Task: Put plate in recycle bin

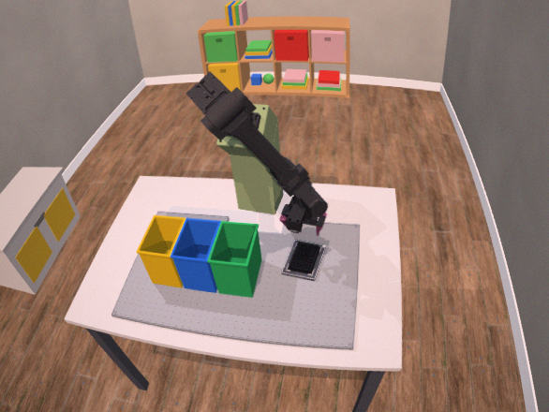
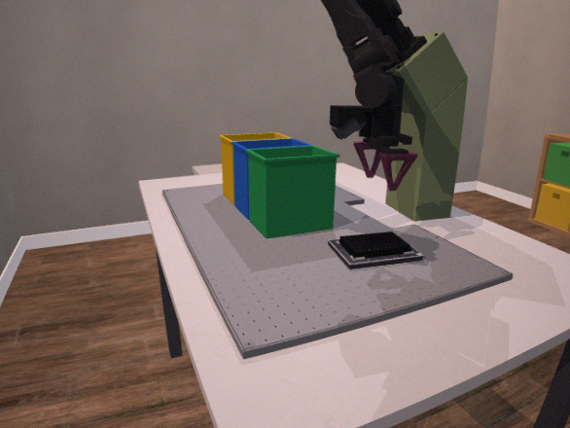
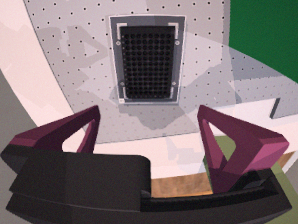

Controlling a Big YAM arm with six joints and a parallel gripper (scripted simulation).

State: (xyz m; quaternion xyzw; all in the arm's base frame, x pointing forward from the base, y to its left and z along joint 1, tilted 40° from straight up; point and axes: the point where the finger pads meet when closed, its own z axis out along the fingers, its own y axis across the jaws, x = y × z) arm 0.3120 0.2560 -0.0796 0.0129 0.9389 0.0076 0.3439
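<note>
Now: the black 96-well plate 14 cm below my hand. Also, from my hand: plate nest N1: 15 cm below; then blue bin: 32 cm to the right, 14 cm ahead, 7 cm below; then green bin: 20 cm to the right, 13 cm ahead, 7 cm below.
</note>
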